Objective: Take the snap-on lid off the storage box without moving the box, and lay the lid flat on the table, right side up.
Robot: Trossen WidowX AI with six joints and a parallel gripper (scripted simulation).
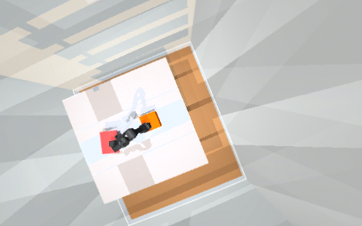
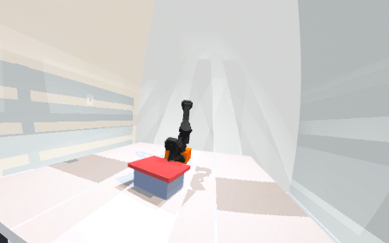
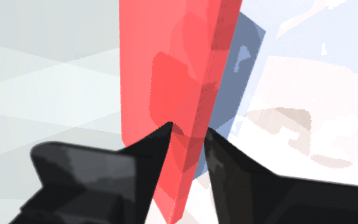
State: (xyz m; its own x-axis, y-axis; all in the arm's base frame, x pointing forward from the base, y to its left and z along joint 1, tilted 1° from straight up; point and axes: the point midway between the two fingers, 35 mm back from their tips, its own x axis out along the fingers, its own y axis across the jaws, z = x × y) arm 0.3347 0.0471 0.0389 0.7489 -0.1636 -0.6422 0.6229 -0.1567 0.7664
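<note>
My gripper tip is now 70 mm short of the red lid and 20 mm to the left of it. The rest, counted from my gripper tip: storage box: 80 mm ahead, 20 mm to the right, 50 mm below.
</note>
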